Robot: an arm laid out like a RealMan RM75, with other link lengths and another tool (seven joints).
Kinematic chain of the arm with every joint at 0, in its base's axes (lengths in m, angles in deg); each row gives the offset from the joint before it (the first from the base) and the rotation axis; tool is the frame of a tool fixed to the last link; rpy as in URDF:
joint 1: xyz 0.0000 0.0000 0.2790 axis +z
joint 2: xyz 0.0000 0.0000 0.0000 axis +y
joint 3: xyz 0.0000 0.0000 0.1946 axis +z
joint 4: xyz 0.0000 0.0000 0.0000 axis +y
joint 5: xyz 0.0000 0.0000 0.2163 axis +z
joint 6: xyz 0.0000 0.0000 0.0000 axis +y
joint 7: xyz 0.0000 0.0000 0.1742 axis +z
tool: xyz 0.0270 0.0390 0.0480 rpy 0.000 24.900 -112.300
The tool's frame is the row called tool.
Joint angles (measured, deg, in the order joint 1, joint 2, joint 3, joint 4, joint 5, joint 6, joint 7), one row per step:
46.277, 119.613, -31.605, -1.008, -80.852, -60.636, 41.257
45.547, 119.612, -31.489, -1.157, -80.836, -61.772, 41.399
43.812, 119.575, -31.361, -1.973, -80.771, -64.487, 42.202
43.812, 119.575, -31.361, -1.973, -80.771, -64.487, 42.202
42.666, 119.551, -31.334, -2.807, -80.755, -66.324, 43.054
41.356, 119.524, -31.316, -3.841, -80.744, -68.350, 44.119
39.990, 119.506, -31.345, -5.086, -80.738, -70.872, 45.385
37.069, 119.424, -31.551, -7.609, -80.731, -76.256, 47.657
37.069, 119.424, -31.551, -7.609, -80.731, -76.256, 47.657
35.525, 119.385, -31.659, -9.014, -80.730, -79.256, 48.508
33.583, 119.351, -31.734, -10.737, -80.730, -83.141, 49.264
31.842, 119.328, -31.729, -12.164, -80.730, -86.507, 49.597
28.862, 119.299, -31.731, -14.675, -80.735, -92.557, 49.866
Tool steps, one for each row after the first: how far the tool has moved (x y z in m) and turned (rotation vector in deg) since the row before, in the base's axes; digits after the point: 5 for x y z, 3 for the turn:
0.00087, -0.00253, 0.00220, 0.178, 0.788, 0.122
0.00174, -0.00476, 0.00728, 0.559, 1.907, 0.356
0.00000, 0.00000, 0.00000, 0.000, 0.000, 0.000
0.00076, -0.00268, 0.00596, 0.402, 1.311, 0.312
0.00109, -0.00307, 0.00702, 0.441, 1.438, 0.331
-0.00036, -0.00392, 0.00828, 0.456, 1.684, 0.760
-0.00005, -0.01058, 0.01664, 0.848, 3.024, 1.967
0.00000, 0.00000, 0.00000, 0.000, 0.000, 0.000
-0.00022, -0.00653, 0.00888, 0.601, 1.274, 1.419
-0.00035, -0.00928, 0.01087, 0.858, 1.384, 2.013
0.00038, -0.00890, 0.00901, 0.877, 0.948, 1.780
0.00010, -0.01736, 0.01514, 1.605, 1.301, 3.520

